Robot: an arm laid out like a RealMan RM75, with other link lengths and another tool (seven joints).
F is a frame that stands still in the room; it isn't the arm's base.
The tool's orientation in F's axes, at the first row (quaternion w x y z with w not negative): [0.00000 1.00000 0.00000 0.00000]
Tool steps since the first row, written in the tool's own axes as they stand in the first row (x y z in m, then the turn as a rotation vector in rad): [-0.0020 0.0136 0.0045 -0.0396 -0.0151 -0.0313]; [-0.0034 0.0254 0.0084 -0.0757 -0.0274 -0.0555]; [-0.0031 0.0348 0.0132 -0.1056 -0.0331 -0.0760]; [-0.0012 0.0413 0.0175 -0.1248 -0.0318 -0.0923]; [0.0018 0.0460 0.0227 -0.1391 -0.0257 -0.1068]
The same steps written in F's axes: [-0.0020 -0.0136 -0.0045 -0.0396 0.0151 0.0313]; [-0.0034 -0.0254 -0.0084 -0.0757 0.0274 0.0555]; [-0.0031 -0.0348 -0.0132 -0.1056 0.0331 0.0760]; [-0.0012 -0.0413 -0.0175 -0.1248 0.0318 0.0923]; [0.0018 -0.0460 -0.0227 -0.1391 0.0257 0.1068]
